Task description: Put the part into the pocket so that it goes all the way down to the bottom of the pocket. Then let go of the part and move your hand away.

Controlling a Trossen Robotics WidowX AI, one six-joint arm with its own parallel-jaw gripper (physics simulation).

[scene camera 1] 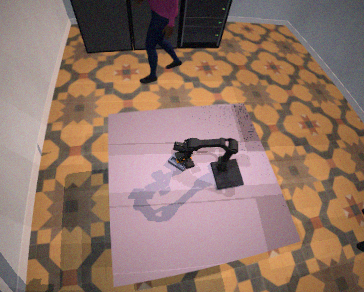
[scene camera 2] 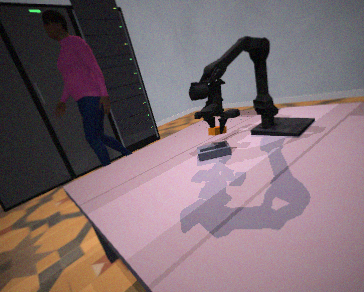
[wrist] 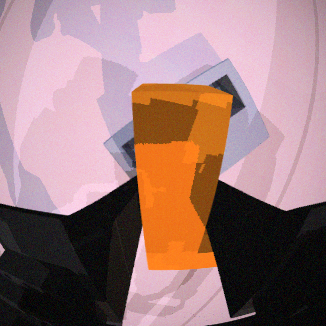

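Where they show: gripper, fingertip midpoint: (scene camera 1: 183, 160) (scene camera 2: 217, 134) (wrist: 171, 180); arm's base at its link origin: (scene camera 1: 220, 167) (scene camera 2: 267, 126).
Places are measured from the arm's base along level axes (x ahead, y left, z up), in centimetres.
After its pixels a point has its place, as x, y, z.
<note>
The orange part (scene camera 2: 217, 131) @(30.1, -11.4, 8.6) (wrist: 167, 170) @(29.3, -12.4, 10.1) is a block held between the fingers of my gripper (scene camera 2: 217, 127) @(27.5, -13.1, 6.6) (wrist: 171, 180) @(27.5, -13.1, 6.6), which is shut on it. In scene camera 2 the part hangs above the grey-blue pocket block (scene camera 2: 215, 152) @(32.6, -12.9, 0.1) (wrist: 247, 132) @(29.8, -21.2, 1.2), with a gap between them. In the wrist view the part covers the middle of the pocket; dark ends of the opening show at its upper right and lower left. The block's long side runs at a slant to the part there. In scene camera 1 the block (scene camera 1: 175, 162) @(31.5, -16.6, -2.0) shows partly beneath the gripper (scene camera 1: 184, 159) @(27.5, -13.1, 6.6), and little of the part shows.
The arm's black base plate (scene camera 1: 227, 175) @(-2.2, 7.5, -0.5) (scene camera 2: 283, 126) @(0.7, 7.1, -0.5) stands on the pink table top (scene camera 1: 145, 245) @(70.5, 32.0, -2.4) (scene camera 2: 280, 255) @(70.4, 19.3, -2.4). The arm casts shadows over the table and near the block. A person in a pink top (scene camera 1: 159, 40) (scene camera 2: 82, 75) walks by dark cabinets (scene camera 1: 105, 27) (scene camera 2: 30, 100) beyond the table.
</note>
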